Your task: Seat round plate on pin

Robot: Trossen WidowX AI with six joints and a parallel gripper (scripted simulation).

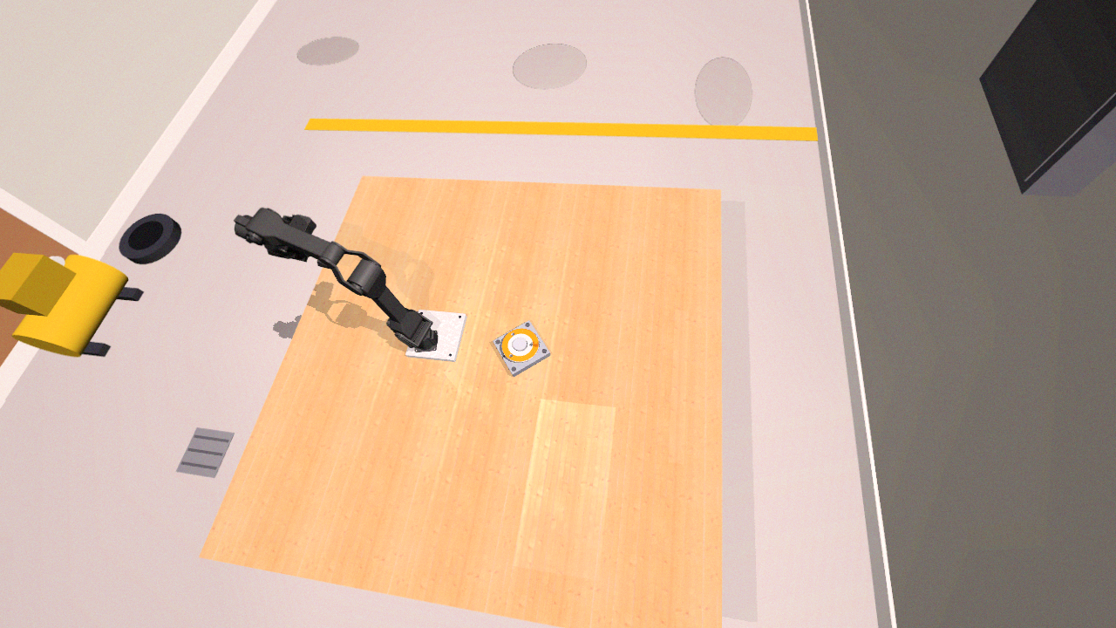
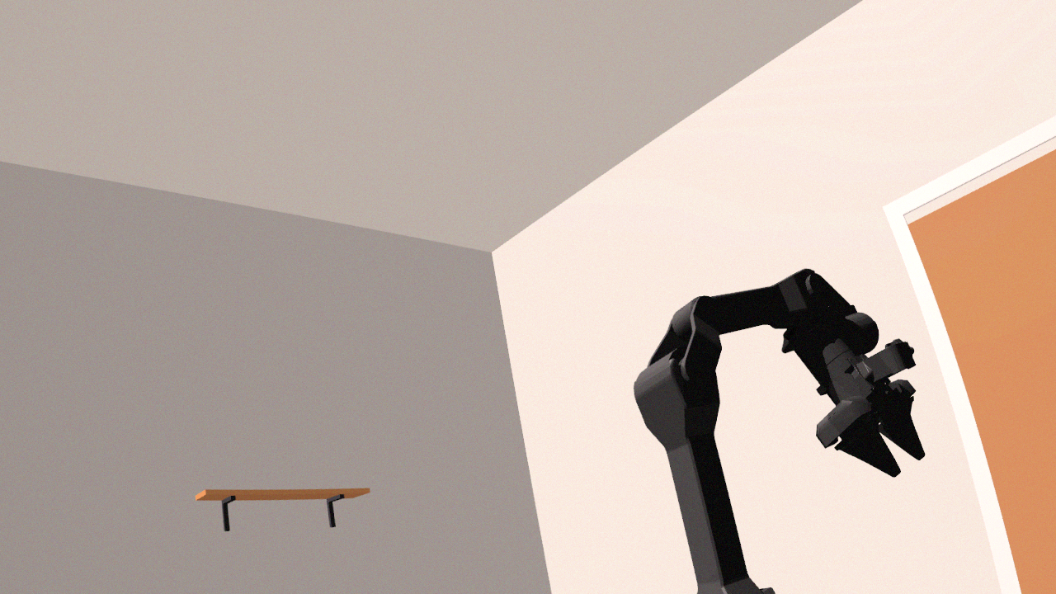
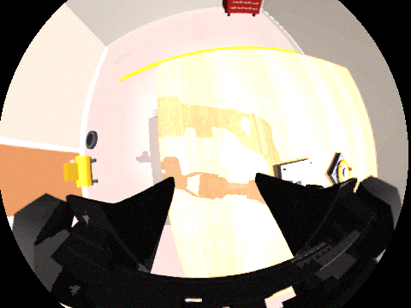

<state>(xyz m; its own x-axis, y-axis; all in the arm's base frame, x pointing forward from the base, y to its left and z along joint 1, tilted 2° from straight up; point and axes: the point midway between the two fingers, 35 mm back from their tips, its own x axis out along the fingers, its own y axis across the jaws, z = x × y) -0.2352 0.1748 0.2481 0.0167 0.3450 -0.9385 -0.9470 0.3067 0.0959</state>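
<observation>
The round plate is 540 mm ahead of my gripper tip, 230 mm to the right of it and 210 mm below it. Also, from my gripper tip: square grey base (520 mm ahead, 230 mm to the right, 220 mm below).
</observation>
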